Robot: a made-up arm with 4 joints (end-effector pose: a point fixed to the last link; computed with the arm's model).
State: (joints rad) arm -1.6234 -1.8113 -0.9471 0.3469
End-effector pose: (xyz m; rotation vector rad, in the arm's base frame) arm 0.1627 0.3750 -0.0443 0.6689 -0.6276 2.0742
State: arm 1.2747 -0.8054 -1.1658 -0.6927
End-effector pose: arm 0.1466 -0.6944 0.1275 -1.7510 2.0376 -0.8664
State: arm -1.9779 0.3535 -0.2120 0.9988
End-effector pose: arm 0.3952 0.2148 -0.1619 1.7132 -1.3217 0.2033
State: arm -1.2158 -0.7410 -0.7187 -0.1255
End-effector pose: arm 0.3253 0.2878 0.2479 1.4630 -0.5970 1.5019
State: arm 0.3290 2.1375 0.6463 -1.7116
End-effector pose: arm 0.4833 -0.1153 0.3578 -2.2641 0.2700 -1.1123
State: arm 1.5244 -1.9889 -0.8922 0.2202
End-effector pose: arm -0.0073 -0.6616 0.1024 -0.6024 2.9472 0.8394
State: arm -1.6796 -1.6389 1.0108 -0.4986
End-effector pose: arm 0.0035 0.2677 -0.1193 0.8347 1.0950 -2.4728
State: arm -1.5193 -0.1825 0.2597 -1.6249
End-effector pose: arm 0.3333 0.3115 0.1486 0.2368 0.2285 1.6823
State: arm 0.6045 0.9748 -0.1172 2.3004
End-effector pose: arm 0.4047 -0.3892 0.3297 -0.3590 -0.2221 2.3076
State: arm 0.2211 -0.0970 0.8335 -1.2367
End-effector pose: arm 0.2104 -0.4270 0.3950 0.9992 -2.0381 0.4910
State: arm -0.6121 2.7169 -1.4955 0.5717
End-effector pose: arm 0.3015 0.2504 0.2743 -0.8189 -1.8498 1.4972
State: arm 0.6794 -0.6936 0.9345 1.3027
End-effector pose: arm 0.0858 -0.4795 0.2789 0.8577 1.6010 0.2839
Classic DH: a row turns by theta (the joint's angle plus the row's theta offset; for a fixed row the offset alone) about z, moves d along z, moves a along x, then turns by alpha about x. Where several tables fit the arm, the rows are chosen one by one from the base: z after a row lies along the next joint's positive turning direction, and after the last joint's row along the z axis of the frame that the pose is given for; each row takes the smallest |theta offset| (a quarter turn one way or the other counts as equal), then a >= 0, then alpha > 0; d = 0 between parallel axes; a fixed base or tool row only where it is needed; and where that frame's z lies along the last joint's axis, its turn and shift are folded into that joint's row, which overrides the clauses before.
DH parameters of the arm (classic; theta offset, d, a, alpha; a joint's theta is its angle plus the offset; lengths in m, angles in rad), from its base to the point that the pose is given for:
base (fixed): 1.3987 0.0356 -0.1282 1.7628
joint 1: -0.1959 0.1388 0.0034 -1.3516
joint 2: 0.5714 0.3736 -0.1043 2.3633
joint 3: 0.4004 -0.1189 -0.075 -1.2888
joint 4: -0.2224 0.0676 -0.0312 1.222
tool (fixed): -3.0096 0.0197 0 0

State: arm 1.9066 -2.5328 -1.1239 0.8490
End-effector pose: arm -0.0035 -0.6476 -0.0314 0.1800 2.5261 1.5681
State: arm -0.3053 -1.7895 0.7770 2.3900
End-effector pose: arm 0.1305 0.0732 0.4183 -0.2177 0.3498 -0.9065
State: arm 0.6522 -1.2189 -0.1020 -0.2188
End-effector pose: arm 0.0560 -0.5018 0.3882 0.5564 -2.8629 0.3973
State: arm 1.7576 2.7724 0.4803 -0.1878
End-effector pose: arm 0.2237 -0.5642 0.2291 -0.9992 -0.7304 -0.0800
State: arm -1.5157 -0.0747 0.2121 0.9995
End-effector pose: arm 0.3574 0.2360 0.1209 2.0177 -2.0816 0.8050
